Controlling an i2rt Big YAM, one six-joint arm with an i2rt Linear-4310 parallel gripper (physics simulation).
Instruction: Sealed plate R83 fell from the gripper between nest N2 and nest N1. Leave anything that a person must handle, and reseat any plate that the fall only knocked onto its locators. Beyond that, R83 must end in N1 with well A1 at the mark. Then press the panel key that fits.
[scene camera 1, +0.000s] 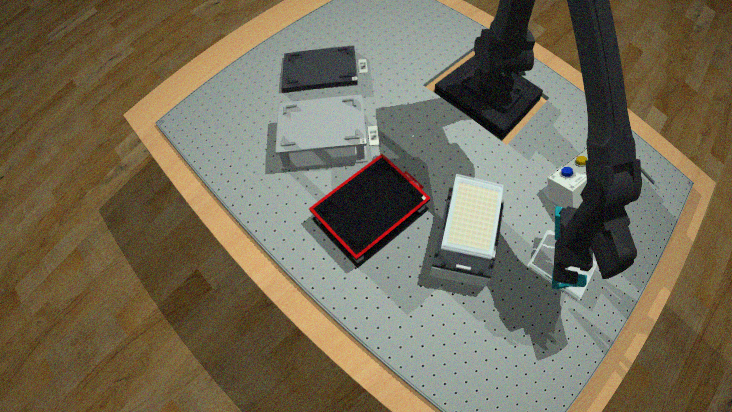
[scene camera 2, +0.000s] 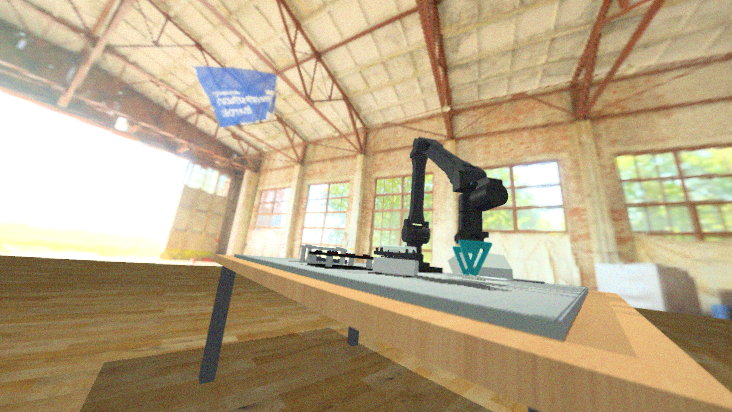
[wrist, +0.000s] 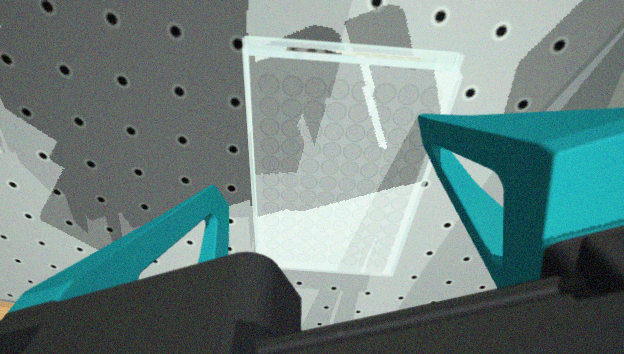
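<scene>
Clear plate R83 lies on the perforated board at the right, partly hidden by the arm in scene camera 1; its label is not legible now. My gripper is open and empty above it, one finger on each side in the wrist view. A grey nest and a black nest stand at the upper left with small tags, too small to read surely. A white panel carries a blue key and a yellow key, partly behind the arm.
A black plate with a red rim lies on a dark base in the middle. A pale plate with yellowish wells stands on a dark holder between it and R83; whether either is fully seated I cannot tell. The arm base stands behind.
</scene>
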